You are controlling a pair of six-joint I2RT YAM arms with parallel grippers.
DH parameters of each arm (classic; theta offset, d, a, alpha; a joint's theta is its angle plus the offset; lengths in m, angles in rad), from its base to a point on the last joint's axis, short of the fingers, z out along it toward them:
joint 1: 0 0.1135 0.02 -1.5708
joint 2: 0 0 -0.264 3.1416
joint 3: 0.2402 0 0.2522 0
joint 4: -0.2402 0 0.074 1.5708
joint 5: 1.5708 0 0 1.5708
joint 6: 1.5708 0.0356 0 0
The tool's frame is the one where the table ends.
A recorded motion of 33 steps. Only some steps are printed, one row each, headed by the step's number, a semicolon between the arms.
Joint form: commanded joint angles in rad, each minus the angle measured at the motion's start. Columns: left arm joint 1, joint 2, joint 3, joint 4, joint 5, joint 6; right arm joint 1, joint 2, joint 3, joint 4, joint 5, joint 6.
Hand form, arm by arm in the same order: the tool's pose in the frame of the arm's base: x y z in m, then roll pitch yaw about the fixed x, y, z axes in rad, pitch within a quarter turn. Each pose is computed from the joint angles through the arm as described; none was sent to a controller.
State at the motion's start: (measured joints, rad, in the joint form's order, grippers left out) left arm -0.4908 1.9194 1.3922 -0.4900 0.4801 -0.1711; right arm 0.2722 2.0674 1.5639 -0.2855 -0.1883 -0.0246
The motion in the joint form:
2: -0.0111 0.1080 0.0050 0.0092 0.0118 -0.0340; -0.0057 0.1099 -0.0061 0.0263 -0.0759 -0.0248
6: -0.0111 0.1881 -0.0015 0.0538 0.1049 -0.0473; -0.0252 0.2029 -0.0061 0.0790 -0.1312 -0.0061
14: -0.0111 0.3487 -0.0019 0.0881 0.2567 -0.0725; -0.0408 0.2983 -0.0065 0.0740 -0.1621 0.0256
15: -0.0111 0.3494 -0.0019 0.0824 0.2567 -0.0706; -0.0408 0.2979 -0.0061 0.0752 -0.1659 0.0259
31: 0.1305 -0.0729 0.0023 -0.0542 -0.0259 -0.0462; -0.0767 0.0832 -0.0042 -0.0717 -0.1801 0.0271
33: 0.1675 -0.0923 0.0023 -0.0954 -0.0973 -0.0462; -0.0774 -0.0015 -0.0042 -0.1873 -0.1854 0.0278
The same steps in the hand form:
2: 0.3570 -0.2151 0.1601 -2.5730 0.3557 2.8324; 0.4547 0.1338 0.1536 2.9176 0.7040 -2.8125
6: 0.3597 -0.2198 0.1299 -2.4905 0.2908 2.8294; 0.4627 0.1282 0.1151 2.8446 0.6611 -2.8577
14: 0.3576 -0.2235 0.0696 -2.3673 0.1236 2.8207; 0.4618 0.1214 0.0712 2.7906 0.5507 -2.9113
15: 0.3570 -0.2232 0.0692 -2.3686 0.1186 2.8192; 0.4619 0.1215 0.0716 2.7866 0.5525 -2.9116
31: 0.3651 -0.1542 0.2255 -2.5779 0.4682 3.0001; 0.4527 0.1027 0.1606 2.7715 0.6218 -2.9490
33: 0.3662 -0.1367 0.2296 -2.6491 0.4603 3.0434; 0.4375 0.0996 0.1906 2.7659 0.5906 -2.9504

